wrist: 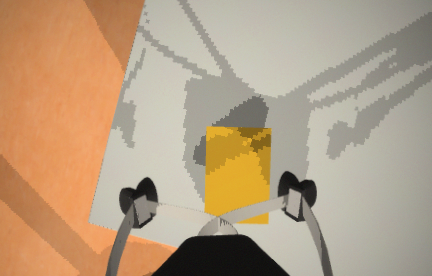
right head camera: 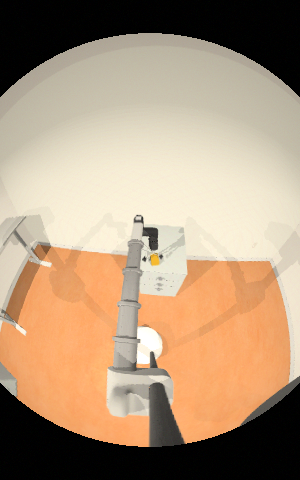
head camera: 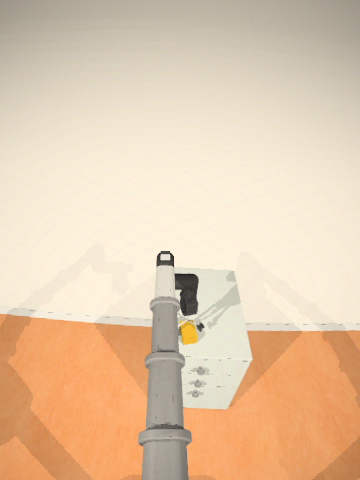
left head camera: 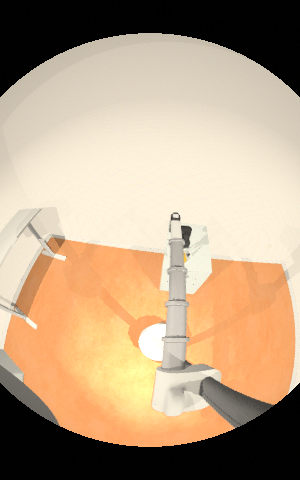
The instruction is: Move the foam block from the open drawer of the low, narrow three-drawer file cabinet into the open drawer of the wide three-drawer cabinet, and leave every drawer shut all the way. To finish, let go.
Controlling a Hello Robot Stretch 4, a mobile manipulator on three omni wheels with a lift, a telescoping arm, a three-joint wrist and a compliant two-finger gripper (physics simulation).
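Where they show: gripper, fingertip midpoint: [wrist: 217, 190] [right head camera: 152, 259] [head camera: 184, 332]; robot's base at its link origin: [right head camera: 141, 343] [left head camera: 158, 340].
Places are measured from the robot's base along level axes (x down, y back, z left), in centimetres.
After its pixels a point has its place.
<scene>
A yellow block [head camera: 189, 334] @(x -66.3, y -67.0, z -10.6 cm) [left head camera: 185, 258] @(x -66.4, y -66.4, z -13.6 cm) [right head camera: 155, 260] @(x -66.3, y -66.6, z -11.3 cm) [wrist: 237, 175] @(x -66.3, y -69.7, z -10.3 cm) lies on top of a pale three-drawer cabinet [head camera: 220, 345] @(x -61.8, y -64.1, z -24.2 cm) [left head camera: 200, 270] @(x -61.5, y -58.5, z -27.0 cm) [right head camera: 172, 250] @(x -61.8, y -80.4, z -26.8 cm) [wrist: 360, 200] @(x -61.8, y -68.5, z -24.9 cm). The cabinet's three drawers, with small round knobs, look shut. I cannot tell whether it is the narrow or the wide cabinet. My gripper [right head camera: 153, 258] @(x -66.0, y -68.0, z -8.7 cm) [wrist: 217, 190] @(x -66.0, y -68.0, z -8.7 cm) is open and points down over the block, with a fingertip out to each side of it and apart from it in the wrist view. The arm hides part of the cabinet in the head views. No open drawer and no second cabinet can be made out.
The telescoping arm [head camera: 165, 400] @(x -107.8, y -26.1, z -0.1 cm) [left head camera: 176, 320] @(x -108.1, y -14.5, z 0.2 cm) [right head camera: 127, 320] @(x -108.1, y -14.6, z -0.5 cm) reaches out along the cabinet's left side. A pale wall stands behind the cabinet. A grey table-like piece with legs [left head camera: 15, 230] stands at the far left. My round white base [left head camera: 152, 342] @(x -18.7, y 1.0, z 6.7 cm) [right head camera: 150, 345] @(x -18.7, y 0.1, z -9.0 cm) is on the orange floor.
</scene>
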